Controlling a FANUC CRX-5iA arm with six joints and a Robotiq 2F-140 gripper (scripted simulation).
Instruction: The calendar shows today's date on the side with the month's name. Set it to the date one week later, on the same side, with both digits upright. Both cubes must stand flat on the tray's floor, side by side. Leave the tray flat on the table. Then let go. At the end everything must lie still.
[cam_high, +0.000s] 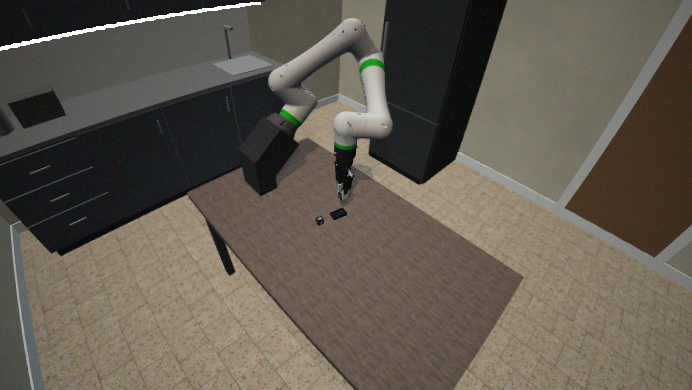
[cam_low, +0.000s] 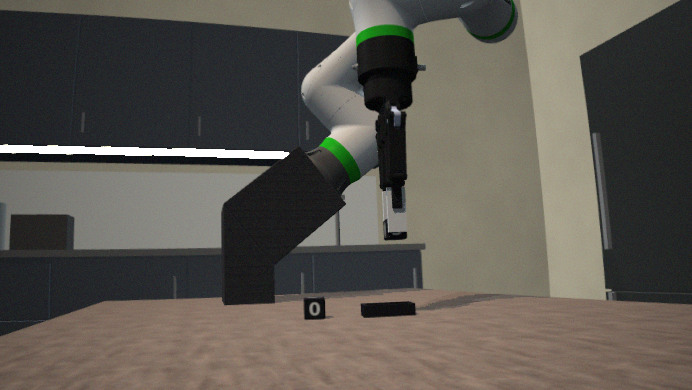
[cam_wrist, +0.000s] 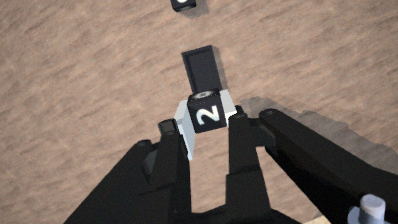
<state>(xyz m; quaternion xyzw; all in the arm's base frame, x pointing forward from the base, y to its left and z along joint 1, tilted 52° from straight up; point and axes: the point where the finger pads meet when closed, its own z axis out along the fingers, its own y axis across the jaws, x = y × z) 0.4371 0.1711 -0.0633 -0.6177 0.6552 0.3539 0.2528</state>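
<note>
The black tray lies 140 mm below my hand and 20 mm to the right of it. Also, from my hand: cube (30 mm below).
</note>
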